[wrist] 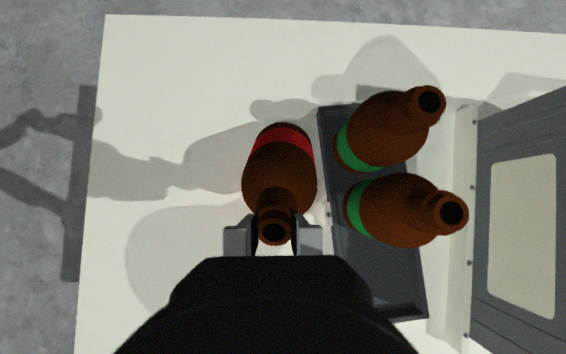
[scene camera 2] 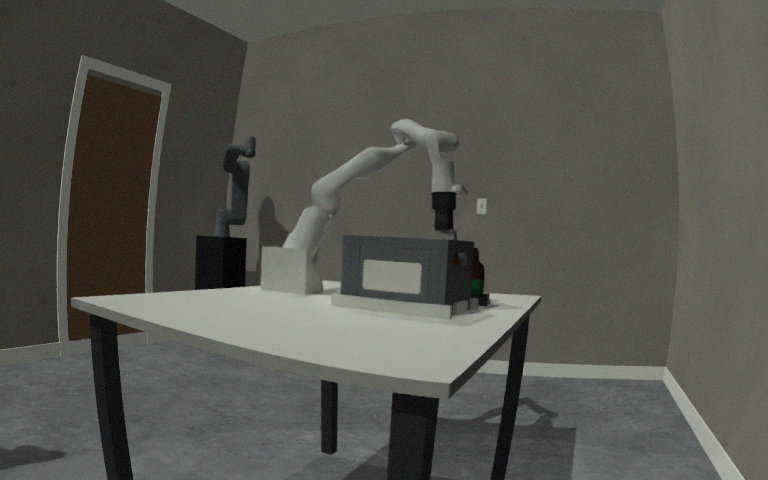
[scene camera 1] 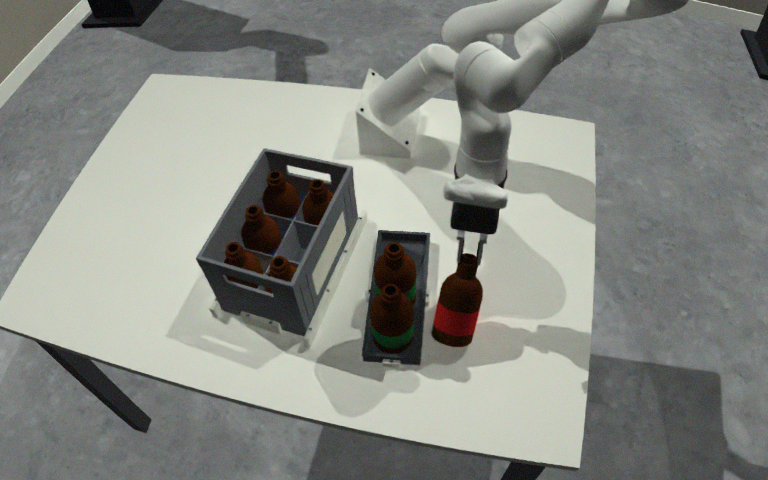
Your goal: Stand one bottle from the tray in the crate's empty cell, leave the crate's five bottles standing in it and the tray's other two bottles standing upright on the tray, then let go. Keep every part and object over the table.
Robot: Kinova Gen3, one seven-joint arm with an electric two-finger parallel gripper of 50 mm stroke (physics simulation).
Labels:
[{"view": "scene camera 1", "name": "my gripper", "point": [469, 259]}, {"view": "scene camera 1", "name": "red-banded brown bottle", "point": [461, 293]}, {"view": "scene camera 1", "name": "green-banded bottle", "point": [395, 267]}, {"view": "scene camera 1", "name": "green-banded bottle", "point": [392, 315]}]

